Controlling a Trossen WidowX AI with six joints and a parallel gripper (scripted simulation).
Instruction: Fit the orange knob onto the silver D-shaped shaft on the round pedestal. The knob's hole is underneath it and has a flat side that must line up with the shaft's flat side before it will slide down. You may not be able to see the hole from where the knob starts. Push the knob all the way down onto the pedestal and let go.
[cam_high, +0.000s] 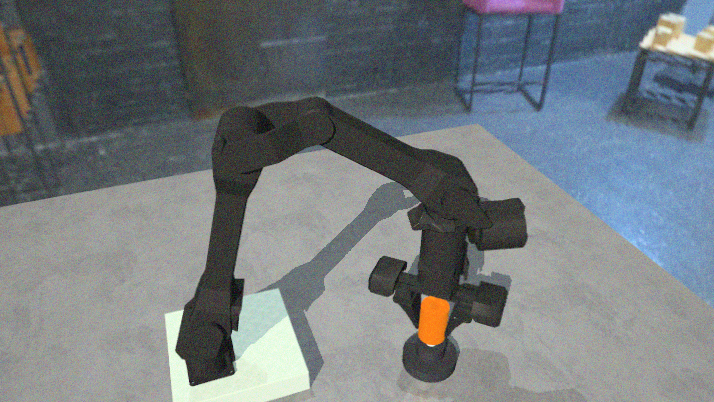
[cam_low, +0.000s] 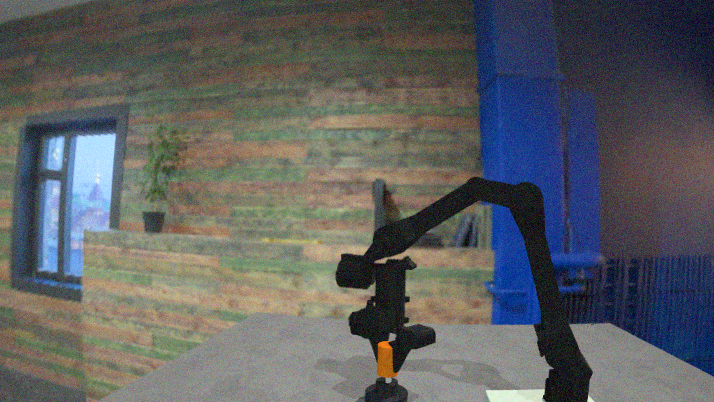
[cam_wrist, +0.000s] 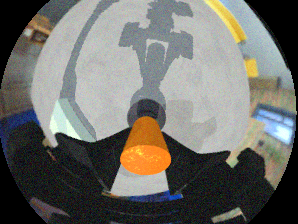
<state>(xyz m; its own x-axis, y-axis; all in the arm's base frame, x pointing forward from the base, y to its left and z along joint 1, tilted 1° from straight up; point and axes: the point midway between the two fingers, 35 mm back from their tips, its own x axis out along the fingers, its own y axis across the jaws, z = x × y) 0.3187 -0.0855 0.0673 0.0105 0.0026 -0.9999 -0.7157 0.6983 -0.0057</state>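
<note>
Now: gripper tip 30 mm below the orange knob. Round my gripper tip: round black pedestal 40 mm below.
</note>
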